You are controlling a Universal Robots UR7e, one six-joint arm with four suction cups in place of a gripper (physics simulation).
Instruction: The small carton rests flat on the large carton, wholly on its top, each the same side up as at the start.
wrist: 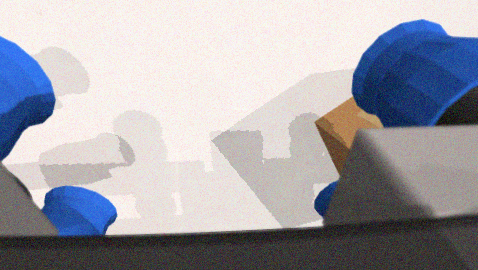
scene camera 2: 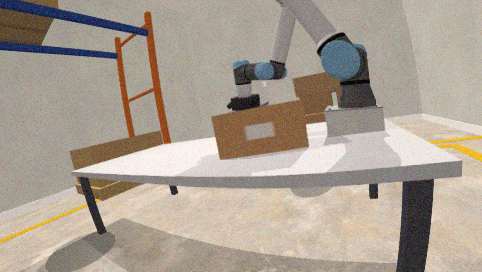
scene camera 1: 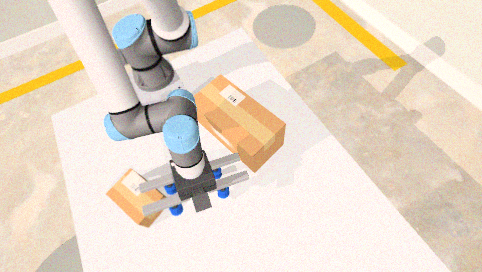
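Pixels of known places: hand, tool point: (wrist: 211, 154); arm's base, link origin: (scene camera 2: 356, 106) (scene camera 1: 155, 77).
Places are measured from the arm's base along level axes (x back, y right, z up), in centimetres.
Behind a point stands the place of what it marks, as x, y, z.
The small carton (scene camera 1: 129, 199) {-42.6, 20.6, -1.9} (wrist: 345, 120) {-47.1, 12.2, -7.0} lies flat on the white table, label and tape up, at the lower left in scene camera 1; it does not show in scene camera 2. The large carton (scene camera 1: 252, 117) {-37.6, -24.9, 5.7} (scene camera 2: 265, 142) {-29.0, -27.4, -5.8} stands on the table at the upper right of it, well apart, its taped, labelled top bare. My gripper (scene camera 1: 197, 191) {-50.5, -0.3, 0.7} (scene camera 2: 243, 103) hovers between them, cups downward, nothing attached. Its left rail ends overlap the small carton in scene camera 1. In the wrist view, a blue cup (wrist: 420, 75) and a rail hide most of the small carton.
The white table (scene camera 1: 280, 235) {-70.9, -17.7, -9.4} (scene camera 2: 430, 150) {15.7, -36.8, -9.4} carries both cartons and the arm's base (scene camera 2: 355, 120) {-1.1, -8.1, -4.6}. Behind the table stand an orange rack post (scene camera 2: 156, 80) and stacked brown boxes (scene camera 2: 314, 95). More brown boxes (scene camera 2: 125, 148) stand beyond the table's left end.
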